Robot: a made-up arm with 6 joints.
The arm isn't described. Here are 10 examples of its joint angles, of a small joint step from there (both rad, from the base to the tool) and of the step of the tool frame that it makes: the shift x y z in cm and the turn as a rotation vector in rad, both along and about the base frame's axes.
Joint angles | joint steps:
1: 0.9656 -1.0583 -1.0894 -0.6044 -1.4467 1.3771 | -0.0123 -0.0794 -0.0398 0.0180 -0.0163 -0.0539
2: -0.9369 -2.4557 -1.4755 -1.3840 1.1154 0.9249 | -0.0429 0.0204 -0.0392 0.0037 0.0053 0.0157
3: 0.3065 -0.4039 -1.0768 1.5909 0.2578 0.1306 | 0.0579 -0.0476 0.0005 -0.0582 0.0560 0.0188
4: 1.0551 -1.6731 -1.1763 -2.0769 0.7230 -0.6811 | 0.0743 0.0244 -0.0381 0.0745 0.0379 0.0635
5: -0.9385 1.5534 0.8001 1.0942 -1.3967 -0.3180 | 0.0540 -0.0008 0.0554 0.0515 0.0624 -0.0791
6: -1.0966 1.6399 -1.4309 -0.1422 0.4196 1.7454 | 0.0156 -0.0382 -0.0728 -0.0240 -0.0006 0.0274
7: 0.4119 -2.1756 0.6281 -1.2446 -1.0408 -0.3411 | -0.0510 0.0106 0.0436 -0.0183 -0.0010 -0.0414
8: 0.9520 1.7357 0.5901 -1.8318 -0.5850 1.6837 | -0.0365 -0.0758 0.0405 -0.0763 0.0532 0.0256
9: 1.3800 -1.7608 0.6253 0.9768 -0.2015 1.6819 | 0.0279 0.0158 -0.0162 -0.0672 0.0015 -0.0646
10: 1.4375 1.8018 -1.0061 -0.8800 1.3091 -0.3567 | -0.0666 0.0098 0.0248 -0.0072 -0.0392 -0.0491
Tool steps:
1: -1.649 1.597 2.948 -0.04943 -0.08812 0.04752
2: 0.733 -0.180 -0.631 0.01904 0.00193 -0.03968
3: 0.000 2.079 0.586 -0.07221 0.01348 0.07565
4: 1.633 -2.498 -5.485 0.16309 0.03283 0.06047
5: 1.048 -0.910 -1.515 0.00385 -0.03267 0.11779
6: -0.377 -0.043 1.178 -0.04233 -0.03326 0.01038
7: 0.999 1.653 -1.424 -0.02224 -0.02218 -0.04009
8: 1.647 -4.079 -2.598 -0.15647 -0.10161 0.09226
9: 0.411 -1.296 -2.071 0.03889 0.01547 0.03508
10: -0.891 2.499 1.898 -0.10756 -0.03236 0.00926
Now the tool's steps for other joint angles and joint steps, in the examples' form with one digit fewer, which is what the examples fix.
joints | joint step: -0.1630 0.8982 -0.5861 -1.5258 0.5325 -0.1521 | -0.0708 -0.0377 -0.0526 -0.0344 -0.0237 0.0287
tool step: 0.51 -1.60 -0.56 -0.0877 -0.0345 0.0202
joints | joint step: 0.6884 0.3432 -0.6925 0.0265 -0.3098 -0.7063 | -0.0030 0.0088 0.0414 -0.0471 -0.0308 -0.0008
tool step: -1.06 -1.36 -1.01 -0.0739 0.0322 0.0432
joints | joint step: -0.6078 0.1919 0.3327 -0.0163 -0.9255 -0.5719 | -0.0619 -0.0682 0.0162 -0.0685 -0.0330 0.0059
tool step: 1.12 4.69 3.72 -0.1331 0.0953 -0.0847
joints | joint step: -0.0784 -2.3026 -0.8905 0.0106 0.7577 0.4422 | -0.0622 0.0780 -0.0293 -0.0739 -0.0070 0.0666
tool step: -1.65 -0.15 -0.41 -0.0414 0.0144 -0.1208
